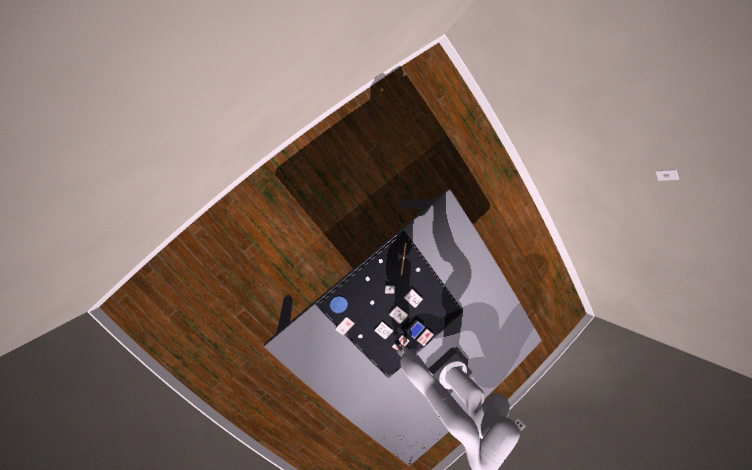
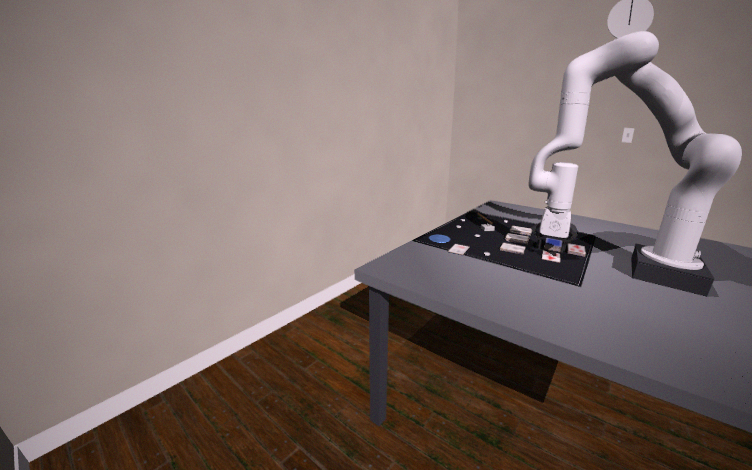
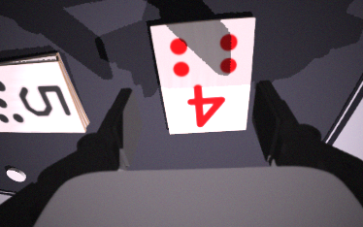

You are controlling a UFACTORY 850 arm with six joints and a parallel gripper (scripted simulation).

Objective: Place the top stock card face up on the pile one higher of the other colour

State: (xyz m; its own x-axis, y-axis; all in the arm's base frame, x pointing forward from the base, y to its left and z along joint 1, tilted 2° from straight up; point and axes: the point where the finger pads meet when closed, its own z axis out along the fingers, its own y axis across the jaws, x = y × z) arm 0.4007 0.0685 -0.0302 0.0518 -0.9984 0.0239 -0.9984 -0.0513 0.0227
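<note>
Right now my hand is 1 cm past the red 4 card and 4 cm above it. From my hand the other things lie so: red 4: 9 cm behind, 12 cm to the right, 3 cm below; then black 5: 14 cm ahead, 1 cm to the left, 3 cm below; then black 2: 14 cm ahead, 12 cm to the right, 2 cm below.
</note>
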